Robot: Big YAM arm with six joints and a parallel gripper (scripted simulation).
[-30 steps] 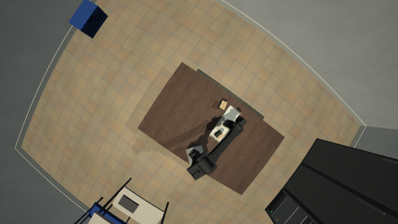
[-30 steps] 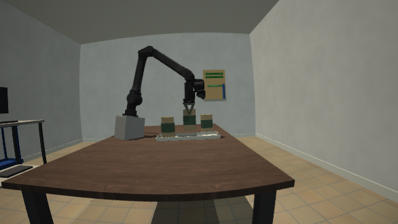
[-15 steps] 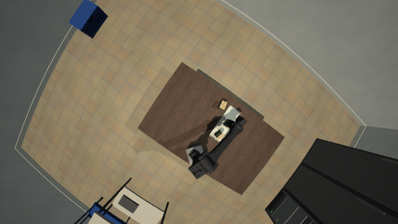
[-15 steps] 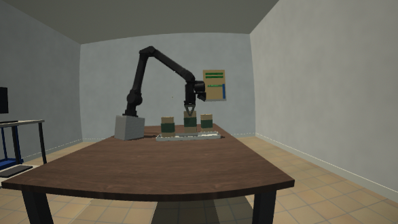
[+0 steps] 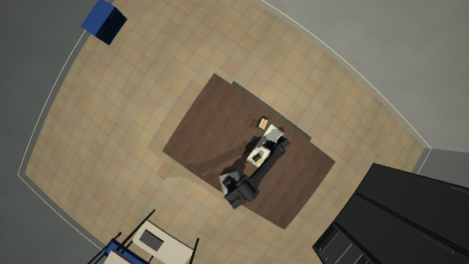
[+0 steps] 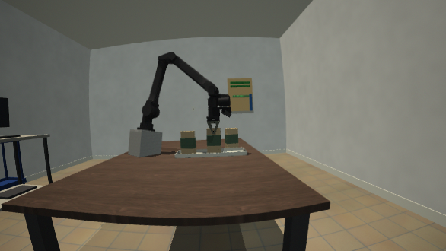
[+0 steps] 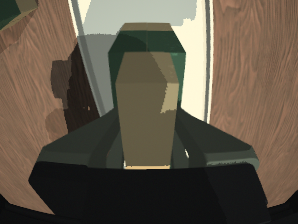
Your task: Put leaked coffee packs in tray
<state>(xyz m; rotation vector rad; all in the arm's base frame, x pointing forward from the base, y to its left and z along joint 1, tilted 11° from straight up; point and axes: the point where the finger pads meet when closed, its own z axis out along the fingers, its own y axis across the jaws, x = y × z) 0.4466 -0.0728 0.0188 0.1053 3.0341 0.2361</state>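
My gripper is now 120 mm above the white tray and 20 mm past it.
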